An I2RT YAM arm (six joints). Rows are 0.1 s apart.
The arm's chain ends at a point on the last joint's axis. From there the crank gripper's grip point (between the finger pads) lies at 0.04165 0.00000 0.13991 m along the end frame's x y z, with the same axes.
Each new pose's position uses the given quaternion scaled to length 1; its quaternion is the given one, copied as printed.
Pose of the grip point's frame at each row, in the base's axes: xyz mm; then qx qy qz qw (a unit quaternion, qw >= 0):
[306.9, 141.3, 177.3, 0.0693, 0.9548, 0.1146, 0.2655]
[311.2, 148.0, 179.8, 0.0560, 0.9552, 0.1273, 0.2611]
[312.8, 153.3, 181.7, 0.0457, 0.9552, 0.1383, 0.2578]
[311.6, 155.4, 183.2, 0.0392, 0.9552, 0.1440, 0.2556]
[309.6, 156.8, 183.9, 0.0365, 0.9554, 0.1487, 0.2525]
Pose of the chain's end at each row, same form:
[269.1, 107.8, 314.3, 0.0693, 0.9548, 0.1146, 0.2655]
[275.1, 110.8, 316.3, 0.0560, 0.9552, 0.1273, 0.2611]
[278.1, 113.0, 317.6, 0.0457, 0.9552, 0.1383, 0.2578]
[277.8, 113.5, 318.9, 0.0392, 0.9552, 0.1440, 0.2556]
[276.8, 113.6, 319.4, 0.0365, 0.9554, 0.1487, 0.2525]

